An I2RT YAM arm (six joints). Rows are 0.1 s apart.
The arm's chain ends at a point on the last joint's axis. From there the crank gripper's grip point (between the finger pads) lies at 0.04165 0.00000 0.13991 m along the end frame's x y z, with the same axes.
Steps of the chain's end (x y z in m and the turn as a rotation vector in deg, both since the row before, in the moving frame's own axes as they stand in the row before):
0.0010 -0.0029 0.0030 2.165 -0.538 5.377
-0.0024 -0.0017 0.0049 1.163 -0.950 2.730
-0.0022 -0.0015 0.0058 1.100 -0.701 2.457
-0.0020 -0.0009 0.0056 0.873 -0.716 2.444
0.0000 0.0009 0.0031 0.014 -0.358 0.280
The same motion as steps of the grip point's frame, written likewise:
-0.0002 -0.0043 0.0034 2.165 -0.538 5.377
-0.0047 -0.0026 0.0056 1.163 -0.950 2.730
-0.0039 -0.0024 0.0063 1.100 -0.701 2.457
-0.0037 -0.0013 0.0061 0.873 -0.716 2.444
-0.0009 0.0011 0.0034 0.014 -0.358 0.280

